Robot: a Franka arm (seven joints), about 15 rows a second.
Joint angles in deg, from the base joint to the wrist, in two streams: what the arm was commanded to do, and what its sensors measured. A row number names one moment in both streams.
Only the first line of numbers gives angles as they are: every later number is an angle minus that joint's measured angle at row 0.
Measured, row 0: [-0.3 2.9 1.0 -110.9 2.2 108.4 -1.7]
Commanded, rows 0 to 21: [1.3 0.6 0.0 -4.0 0.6 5.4 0.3]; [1.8 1.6 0.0 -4.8 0.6 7.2 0.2]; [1.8 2.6 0.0 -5.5 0.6 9.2 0.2]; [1.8 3.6 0.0 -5.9 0.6 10.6 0.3]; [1.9 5.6 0.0 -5.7 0.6 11.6 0.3]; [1.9 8.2 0.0 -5.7 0.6 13.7 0.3]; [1.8 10.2 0.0 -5.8 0.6 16.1 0.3]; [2.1 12.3 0.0 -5.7 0.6 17.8 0.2]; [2.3 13.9 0.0 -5.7 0.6 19.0 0.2]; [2.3 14.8 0.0 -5.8 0.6 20.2 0.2]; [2.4 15.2 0.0 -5.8 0.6 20.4 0.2]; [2.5 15.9 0.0 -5.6 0.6 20.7 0.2]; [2.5 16.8 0.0 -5.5 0.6 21.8 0.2]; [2.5 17.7 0.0 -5.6 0.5 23.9 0.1]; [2.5 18.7 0.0 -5.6 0.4 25.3 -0.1]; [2.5 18.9 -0.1 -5.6 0.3 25.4 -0.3]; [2.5 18.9 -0.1 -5.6 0.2 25.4 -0.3]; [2.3 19.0 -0.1 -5.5 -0.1 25.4 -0.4]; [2.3 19.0 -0.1 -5.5 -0.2 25.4 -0.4]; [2.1 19.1 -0.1 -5.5 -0.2 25.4 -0.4]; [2.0 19.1 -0.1 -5.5 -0.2 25.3 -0.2]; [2.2 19.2 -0.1 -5.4 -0.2 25.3 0.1]
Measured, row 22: [2.1 19.0 0.0 -5.6 -0.1 25.2 0.0]
